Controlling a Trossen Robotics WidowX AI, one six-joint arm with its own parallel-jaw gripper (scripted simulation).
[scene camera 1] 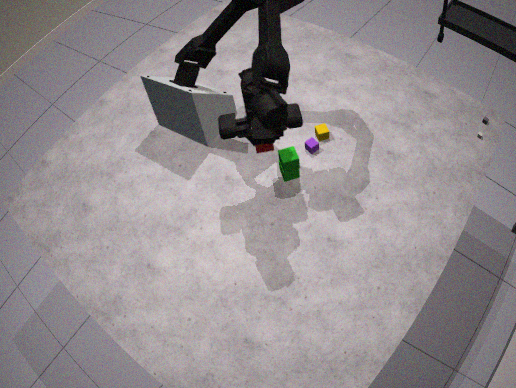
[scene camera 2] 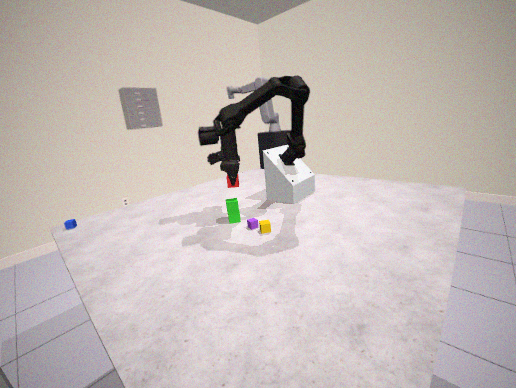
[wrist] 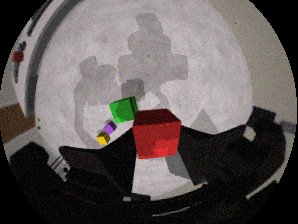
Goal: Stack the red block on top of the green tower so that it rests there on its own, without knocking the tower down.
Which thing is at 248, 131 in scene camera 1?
My gripper.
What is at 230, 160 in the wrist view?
My gripper.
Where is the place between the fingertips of my gripper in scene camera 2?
At 233, 184
